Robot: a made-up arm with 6 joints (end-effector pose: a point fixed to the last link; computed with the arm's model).
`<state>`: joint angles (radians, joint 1 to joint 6).
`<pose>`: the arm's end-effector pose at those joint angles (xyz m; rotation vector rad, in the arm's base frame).
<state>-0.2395 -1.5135 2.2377 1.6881 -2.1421 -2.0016</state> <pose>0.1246 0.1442 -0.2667 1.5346 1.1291 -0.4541</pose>
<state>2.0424 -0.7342 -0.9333 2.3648 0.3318 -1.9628</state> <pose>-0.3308 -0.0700 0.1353 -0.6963 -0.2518 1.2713</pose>
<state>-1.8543 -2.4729 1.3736 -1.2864 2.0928 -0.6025</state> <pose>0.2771 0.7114 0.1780 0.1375 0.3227 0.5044</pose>
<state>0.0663 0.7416 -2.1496 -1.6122 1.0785 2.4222</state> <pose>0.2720 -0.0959 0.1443 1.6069 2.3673 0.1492</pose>
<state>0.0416 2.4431 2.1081 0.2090 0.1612 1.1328</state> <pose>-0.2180 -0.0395 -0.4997 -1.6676 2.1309 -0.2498</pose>
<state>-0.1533 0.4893 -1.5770 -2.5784 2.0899 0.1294</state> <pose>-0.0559 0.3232 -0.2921 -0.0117 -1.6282 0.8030</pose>
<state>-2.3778 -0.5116 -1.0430 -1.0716 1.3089 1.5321</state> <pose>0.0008 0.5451 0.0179 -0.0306 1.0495 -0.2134</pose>
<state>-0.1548 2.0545 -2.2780 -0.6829 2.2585 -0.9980</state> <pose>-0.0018 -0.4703 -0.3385 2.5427 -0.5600 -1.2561</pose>
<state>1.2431 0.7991 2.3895 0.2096 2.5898 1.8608</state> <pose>0.2298 -0.2462 0.2921 1.4922 1.8674 -0.9782</pose>
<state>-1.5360 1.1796 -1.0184 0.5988 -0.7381 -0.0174</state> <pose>0.3151 -0.1929 0.0420 0.5529 -0.3170 0.3804</pose>
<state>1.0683 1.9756 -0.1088 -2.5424 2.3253 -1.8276</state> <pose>-0.6770 0.1780 0.1355 0.4105 -0.4777 0.4960</pose>
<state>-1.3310 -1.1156 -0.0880 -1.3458 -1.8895 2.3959</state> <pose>-0.2336 0.3704 -0.0236 1.9163 -0.3265 -0.3952</pose>
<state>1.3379 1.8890 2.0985 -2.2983 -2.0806 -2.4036</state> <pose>-0.5280 -0.1456 -0.2726 2.8734 0.9365 -0.2775</pose>
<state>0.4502 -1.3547 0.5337 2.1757 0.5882 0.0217</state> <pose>-0.1092 0.1824 -0.3419 -1.4624 1.7907 -1.4811</pose>
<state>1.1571 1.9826 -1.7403 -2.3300 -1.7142 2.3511</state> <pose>-0.3425 -0.2611 0.1801 -0.8511 0.4269 1.7577</pose>
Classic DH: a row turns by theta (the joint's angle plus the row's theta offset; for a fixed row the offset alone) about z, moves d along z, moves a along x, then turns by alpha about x. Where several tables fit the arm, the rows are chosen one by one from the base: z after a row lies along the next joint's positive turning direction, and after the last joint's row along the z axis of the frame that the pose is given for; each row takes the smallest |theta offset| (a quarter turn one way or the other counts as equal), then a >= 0, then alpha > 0; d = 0 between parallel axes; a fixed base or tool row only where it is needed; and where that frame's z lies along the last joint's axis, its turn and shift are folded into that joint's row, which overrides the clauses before.
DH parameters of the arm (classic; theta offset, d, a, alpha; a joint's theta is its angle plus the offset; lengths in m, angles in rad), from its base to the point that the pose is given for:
base (fixed): 0 0.064 0 -1.5708
joint 1: 1.5708 0.102 0.307 1.5708
joint 2: -1.5708 -0.036 0.082 1.5708
joint 3: -1.5708 0.224 0.008 1.5708
joint 4: 1.5708 -0.073 0.242 -1.5708
joint 5: 0 0.133 -0.076 -1.5708
joint 6: 1.5708 -0.172 0.114 1.5708
tool (fixed): 3.1416 -0.005 0 0

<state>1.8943 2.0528 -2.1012 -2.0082 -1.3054 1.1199</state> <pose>-0.2950 -0.1941 0.3470 -1.0775 1.7795 1.4963</pose>
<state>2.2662 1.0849 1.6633 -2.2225 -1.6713 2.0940</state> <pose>-0.4463 -0.3035 0.1205 -1.7984 -0.9490 -0.3509</pose>
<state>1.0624 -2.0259 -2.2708 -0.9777 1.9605 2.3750</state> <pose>-0.5501 0.6433 -0.3992 -1.6666 2.1508 -1.0508</pose>
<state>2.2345 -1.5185 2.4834 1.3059 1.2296 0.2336</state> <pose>-0.0551 0.4030 0.5743 0.5733 -1.3266 -1.3122</pose>
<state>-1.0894 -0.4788 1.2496 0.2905 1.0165 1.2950</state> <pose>-0.1088 0.4450 -0.0457 0.3646 -1.2341 0.7223</pose>
